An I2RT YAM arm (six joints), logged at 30 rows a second.
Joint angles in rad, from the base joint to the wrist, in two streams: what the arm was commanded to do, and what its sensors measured. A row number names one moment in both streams.
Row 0, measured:
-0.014 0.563 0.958 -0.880 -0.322 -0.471
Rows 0 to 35, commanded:
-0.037 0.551 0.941 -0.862 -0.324 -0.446
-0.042 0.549 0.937 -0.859 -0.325 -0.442
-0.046 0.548 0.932 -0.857 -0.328 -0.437
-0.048 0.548 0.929 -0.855 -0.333 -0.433
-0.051 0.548 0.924 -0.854 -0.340 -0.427
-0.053 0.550 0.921 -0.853 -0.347 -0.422
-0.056 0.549 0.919 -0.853 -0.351 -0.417
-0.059 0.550 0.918 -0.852 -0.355 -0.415
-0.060 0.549 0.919 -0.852 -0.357 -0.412
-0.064 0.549 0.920 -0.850 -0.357 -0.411
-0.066 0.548 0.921 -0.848 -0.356 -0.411
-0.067 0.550 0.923 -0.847 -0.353 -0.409
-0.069 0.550 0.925 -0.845 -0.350 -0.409
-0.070 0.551 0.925 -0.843 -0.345 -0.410
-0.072 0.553 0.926 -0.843 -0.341 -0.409
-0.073 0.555 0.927 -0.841 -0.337 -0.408
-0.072 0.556 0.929 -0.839 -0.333 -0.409
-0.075 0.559 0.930 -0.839 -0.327 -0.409
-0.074 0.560 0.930 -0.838 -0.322 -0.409
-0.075 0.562 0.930 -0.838 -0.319 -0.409
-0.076 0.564 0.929 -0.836 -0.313 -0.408
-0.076 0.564 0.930 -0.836 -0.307 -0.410
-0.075 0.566 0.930 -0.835 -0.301 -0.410
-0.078 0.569 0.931 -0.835 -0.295 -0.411
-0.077 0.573 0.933 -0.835 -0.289 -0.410
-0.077 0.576 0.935 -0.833 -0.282 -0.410
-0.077 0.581 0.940 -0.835 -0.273 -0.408
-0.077 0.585 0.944 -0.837 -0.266 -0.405
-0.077 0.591 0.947 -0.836 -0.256 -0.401
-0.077 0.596 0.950 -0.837 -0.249 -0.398
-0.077 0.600 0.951 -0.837 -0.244 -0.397
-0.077 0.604 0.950 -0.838 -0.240 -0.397
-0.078 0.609 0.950 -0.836 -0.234 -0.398
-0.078 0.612 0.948 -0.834 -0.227 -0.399
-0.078 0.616 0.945 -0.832 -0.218 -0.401
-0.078 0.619 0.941 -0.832 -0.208 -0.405
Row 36, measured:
-0.070 0.614 0.927 -0.841 -0.239 -0.411
